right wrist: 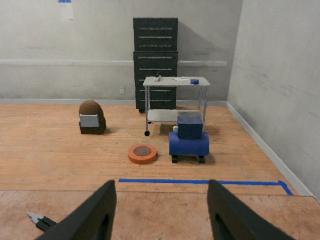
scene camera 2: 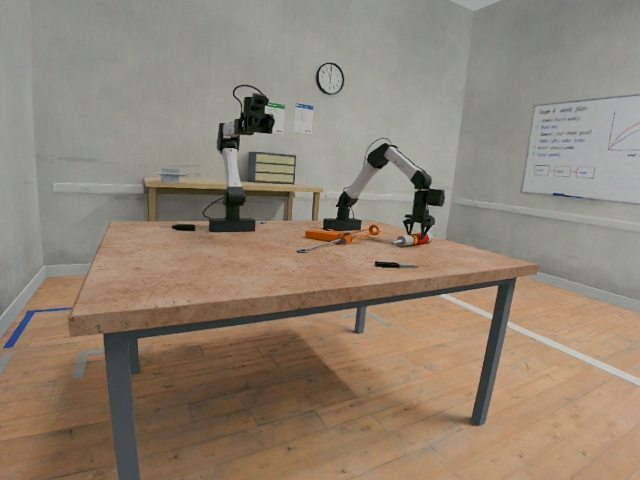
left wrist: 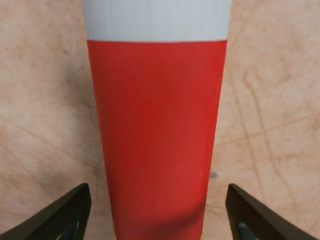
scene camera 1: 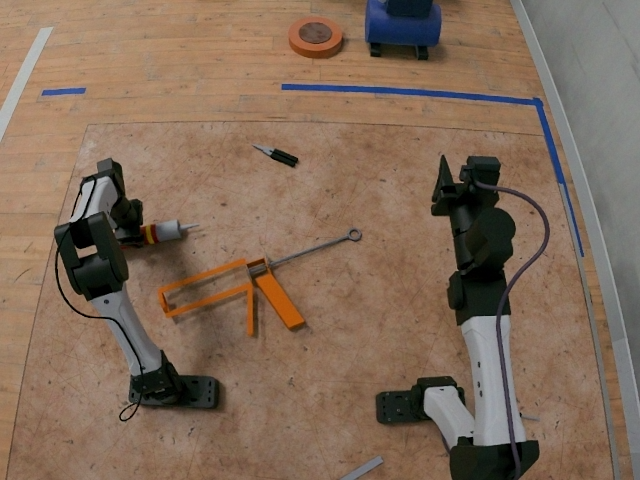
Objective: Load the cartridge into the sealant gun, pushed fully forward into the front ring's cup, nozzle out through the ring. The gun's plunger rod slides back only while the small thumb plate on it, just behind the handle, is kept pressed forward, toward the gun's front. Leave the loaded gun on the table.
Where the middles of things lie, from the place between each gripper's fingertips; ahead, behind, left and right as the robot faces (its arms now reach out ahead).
Now: the cartridge (scene camera 1: pixel 154 233) 10 mm ahead of my left hand (scene camera 1: pixel 139 235), 20 mm to the right of it and 10 mm below it. Round my left hand: orange sealant gun (scene camera 1: pixel 275 295): 90 mm behind, 350 mm to the right, 20 mm below.
Right now the orange sealant gun is 43 cm below my right hand, 35 cm to the left of it and 9 cm behind it. Also, from my right hand: cartridge 68 cm to the left, 42 cm below, 1 cm ahead.
